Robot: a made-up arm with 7 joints. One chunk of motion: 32 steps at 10 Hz.
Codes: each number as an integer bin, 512 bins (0 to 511) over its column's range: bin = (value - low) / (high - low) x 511, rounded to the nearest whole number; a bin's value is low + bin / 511 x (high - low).
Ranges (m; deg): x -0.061..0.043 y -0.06..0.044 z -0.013..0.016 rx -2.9..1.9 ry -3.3..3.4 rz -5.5..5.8
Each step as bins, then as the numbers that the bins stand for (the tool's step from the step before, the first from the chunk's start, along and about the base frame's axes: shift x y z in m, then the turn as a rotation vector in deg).
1 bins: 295 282 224 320 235 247
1 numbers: -0.00096 -0.00261 -0.00029 0.106 -0.219 -0.038
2 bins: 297 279 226 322 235 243
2 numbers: -0.00055 -0.00322 -0.00017 0.125 -0.219 -0.126
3 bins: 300 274 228 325 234 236
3 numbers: 0.00006 -0.00423 -0.00006 0.153 -0.232 -0.281
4 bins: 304 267 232 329 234 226
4 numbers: 0.00087 -0.00566 0.00017 0.190 -0.232 -0.502
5 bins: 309 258 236 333 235 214
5 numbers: 0.00189 -0.00749 0.00039 0.228 -0.219 -0.768
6 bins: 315 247 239 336 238 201
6 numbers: 0.00311 -0.00973 0.00056 0.256 -0.179 -1.055
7 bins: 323 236 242 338 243 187
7 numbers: 0.00474 -0.01197 0.00073 0.275 -0.114 -1.365
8 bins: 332 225 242 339 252 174
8 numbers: 0.00657 -0.01421 0.00073 0.284 0.004 -1.652
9 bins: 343 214 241 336 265 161
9 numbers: 0.00881 -0.01645 0.00068 0.256 0.175 -1.940
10 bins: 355 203 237 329 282 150
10 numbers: 0.01125 -0.01868 0.00045 0.190 0.397 -2.183
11 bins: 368 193 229 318 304 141
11 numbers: 0.01390 -0.02072 0.00000 0.087 0.686 -2.382
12 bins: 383 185 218 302 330 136
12 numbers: 0.01695 -0.02235 -0.00063 -0.063 1.027 -2.493
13 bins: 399 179 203 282 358 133
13 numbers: 0.02021 -0.02357 -0.00148 -0.251 1.394 -2.559
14 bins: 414 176 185 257 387 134
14 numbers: 0.02326 -0.02418 -0.00250 -0.486 1.774 -2.537
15 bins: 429 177 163 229 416 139
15 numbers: 0.02631 -0.02398 -0.00375 -0.749 2.154 -2.426
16 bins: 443 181 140 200 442 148
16 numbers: 0.02916 -0.02316 -0.00505 -1.021 2.495 -2.227
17 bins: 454 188 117 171 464 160
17 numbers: 0.03140 -0.02174 -0.00636 -1.294 2.784 -1.962
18 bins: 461 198 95 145 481 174
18 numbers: 0.03282 -0.01970 -0.00761 -1.538 3.007 -1.652
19 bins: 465 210 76 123 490 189
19 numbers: 0.03364 -0.01726 -0.00869 -1.745 3.125 -1.321
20 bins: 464 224 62 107 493 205
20 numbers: 0.03343 -0.01441 -0.00948 -1.895 3.164 -0.967
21 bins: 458 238 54 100 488 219
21 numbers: 0.03221 -0.01156 -0.00994 -1.961 3.098 -0.657
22 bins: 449 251 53 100 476 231
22 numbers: 0.03038 -0.00892 -0.00999 -1.961 2.941 -0.392
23 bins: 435 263 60 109 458 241
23 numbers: 0.02753 -0.00647 -0.00959 -1.876 2.705 -0.171
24 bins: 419 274 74 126 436 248
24 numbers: 0.02428 -0.00423 -0.00880 -1.716 2.417 -0.016
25 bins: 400 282 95 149 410 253
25 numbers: 0.02041 -0.00261 -0.00761 -1.500 2.076 0.095
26 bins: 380 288 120 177 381 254
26 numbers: 0.01634 -0.00139 -0.00619 -1.237 1.695 0.117
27 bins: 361 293 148 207 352 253
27 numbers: 0.01247 -0.00037 -0.00460 -0.956 1.315 0.095
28 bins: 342 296 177 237 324 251
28 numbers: 0.00860 0.00024 -0.00295 -0.674 0.948 0.050
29 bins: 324 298 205 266 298 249
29 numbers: 0.00494 0.00065 -0.00137 -0.401 0.607 0.006
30 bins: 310 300 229 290 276 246
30 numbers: 0.00209 0.00106 0.00000 -0.176 0.319 -0.060
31 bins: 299 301 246 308 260 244
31 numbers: -0.00015 0.00126 0.00096 -0.007 0.109 -0.104
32 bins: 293 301 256 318 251 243
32 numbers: -0.00137 0.00126 0.00153 0.087 -0.009 -0.126
